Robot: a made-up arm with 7 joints. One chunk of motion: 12 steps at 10 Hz.
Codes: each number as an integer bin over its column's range. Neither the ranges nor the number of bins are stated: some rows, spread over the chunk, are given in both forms.
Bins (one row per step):
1: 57 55 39 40 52 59
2: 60 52 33 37 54 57
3: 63 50 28 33 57 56
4: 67 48 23 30 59 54
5: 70 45 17 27 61 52
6: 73 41 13 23 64 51
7: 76 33 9 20 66 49
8: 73 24 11 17 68 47
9: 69 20 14 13 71 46
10: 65 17 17 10 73 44
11: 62 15 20 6 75 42
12: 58 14 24 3 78 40
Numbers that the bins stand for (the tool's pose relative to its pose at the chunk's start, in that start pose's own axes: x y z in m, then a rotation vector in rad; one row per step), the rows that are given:
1: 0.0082 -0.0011 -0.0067 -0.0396 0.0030 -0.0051
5: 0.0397 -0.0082 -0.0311 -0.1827 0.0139 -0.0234
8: 0.0470 -0.0230 -0.0378 -0.2928 0.0224 -0.0366
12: 0.0106 -0.0301 -0.0233 -0.4470 0.0345 -0.0549
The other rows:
2: 0.0155 -0.0032 -0.0133 -0.0726 0.0055 -0.0103
3: 0.0227 -0.0046 -0.0189 -0.1167 0.0091 -0.0129
4: 0.0324 -0.0061 -0.0244 -0.1497 0.0115 -0.0182
6: 0.0470 -0.0110 -0.0356 -0.2268 0.0176 -0.0261
7: 0.0542 -0.0167 -0.0400 -0.2598 0.0200 -0.0313
9: 0.0373 -0.0259 -0.0344 -0.3369 0.0261 -0.0392
10: 0.0276 -0.0280 -0.0311 -0.3699 0.0285 -0.0444
11: 0.0203 -0.0294 -0.0278 -0.4139 0.0309 -0.0497

